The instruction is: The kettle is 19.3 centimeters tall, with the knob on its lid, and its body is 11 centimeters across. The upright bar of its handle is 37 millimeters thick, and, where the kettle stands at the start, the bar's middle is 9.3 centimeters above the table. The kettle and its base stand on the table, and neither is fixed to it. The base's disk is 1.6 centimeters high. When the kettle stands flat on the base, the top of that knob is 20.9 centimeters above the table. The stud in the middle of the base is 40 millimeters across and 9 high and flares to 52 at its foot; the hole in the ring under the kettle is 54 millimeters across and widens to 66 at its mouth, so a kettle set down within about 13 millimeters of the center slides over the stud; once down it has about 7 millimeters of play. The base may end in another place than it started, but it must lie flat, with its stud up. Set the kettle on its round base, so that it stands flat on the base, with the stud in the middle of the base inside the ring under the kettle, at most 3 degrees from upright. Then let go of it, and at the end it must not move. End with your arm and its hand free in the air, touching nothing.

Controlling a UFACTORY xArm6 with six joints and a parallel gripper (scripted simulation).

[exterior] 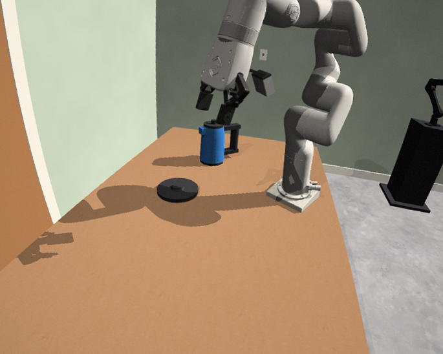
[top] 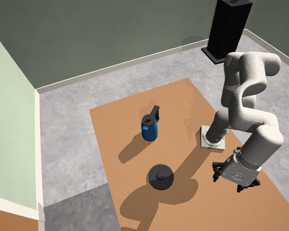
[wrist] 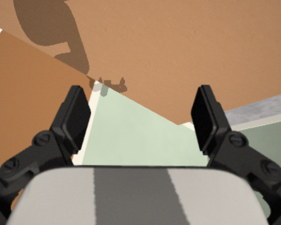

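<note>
The blue kettle lies 130 mm ahead of my hand, 540 mm to the right of it and 270 mm below it. The rest, counted from my hand: round black base: 180 mm ahead, 210 mm to the right, 350 mm below.
</note>
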